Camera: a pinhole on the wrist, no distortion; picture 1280 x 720 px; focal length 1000.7 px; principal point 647.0 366.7 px. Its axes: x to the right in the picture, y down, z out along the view. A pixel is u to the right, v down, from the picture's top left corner.
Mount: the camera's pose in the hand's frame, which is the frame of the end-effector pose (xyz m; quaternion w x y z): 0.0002 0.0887 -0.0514 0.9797 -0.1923 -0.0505 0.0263
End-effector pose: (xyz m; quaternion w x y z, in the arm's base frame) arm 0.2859 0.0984 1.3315 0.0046 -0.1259 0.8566 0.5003
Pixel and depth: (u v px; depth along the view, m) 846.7 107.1 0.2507
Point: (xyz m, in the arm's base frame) 0.2097 0.3311 1.3318
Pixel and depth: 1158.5 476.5 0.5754
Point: -0.0757 0.6421 1.3891
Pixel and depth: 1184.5 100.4 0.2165
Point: 0.1462 0.2915 1.3357
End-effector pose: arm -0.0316 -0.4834 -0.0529 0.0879 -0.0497 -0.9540 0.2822
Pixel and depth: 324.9 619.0 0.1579
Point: 0.0294 -0.3815 -0.2229
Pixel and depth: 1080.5 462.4 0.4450
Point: -0.2270 -0.3957 -0.4983
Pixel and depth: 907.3 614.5 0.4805
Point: -0.1508 -0.3390 -0.5500
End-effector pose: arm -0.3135 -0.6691 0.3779 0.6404 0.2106 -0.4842 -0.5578
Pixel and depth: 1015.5 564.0 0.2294
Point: -0.3337 -0.6172 0.6466
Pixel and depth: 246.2 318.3 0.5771
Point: -0.5550 -0.1984 0.6861
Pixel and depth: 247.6 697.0 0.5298
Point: -0.3677 -0.1978 0.7793
